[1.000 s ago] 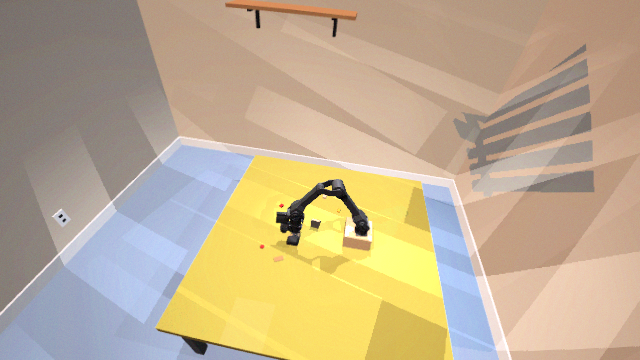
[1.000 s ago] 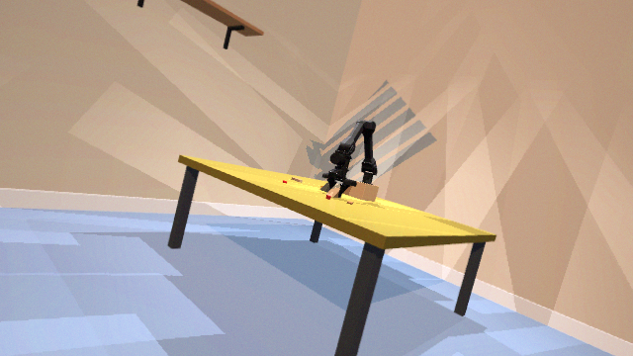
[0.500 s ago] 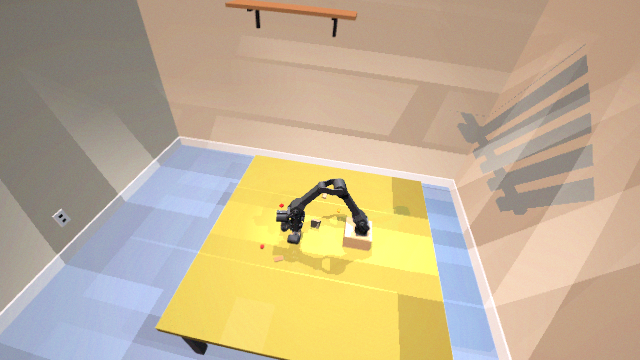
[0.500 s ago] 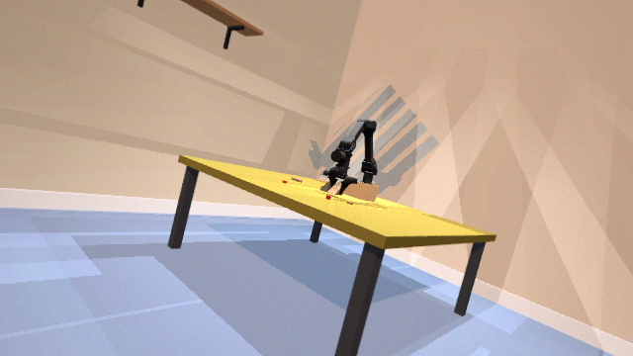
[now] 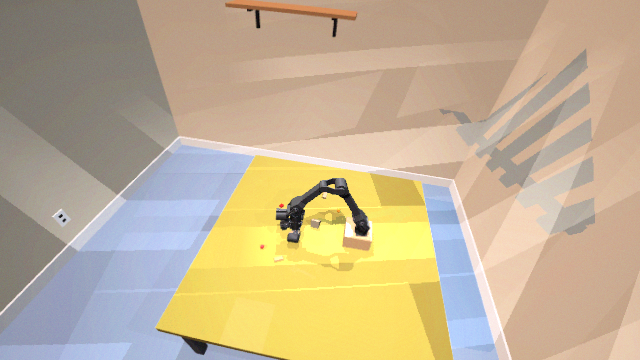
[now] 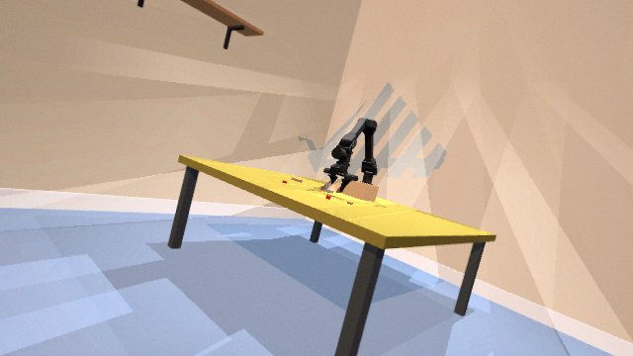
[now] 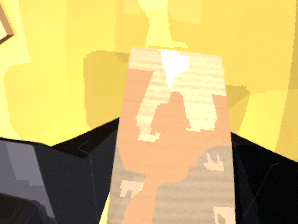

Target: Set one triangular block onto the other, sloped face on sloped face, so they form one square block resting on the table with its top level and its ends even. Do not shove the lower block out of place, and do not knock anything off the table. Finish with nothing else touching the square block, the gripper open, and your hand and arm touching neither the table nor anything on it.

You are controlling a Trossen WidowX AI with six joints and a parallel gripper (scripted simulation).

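The block is 10 mm behind my gripper tip and 10 mm above it.
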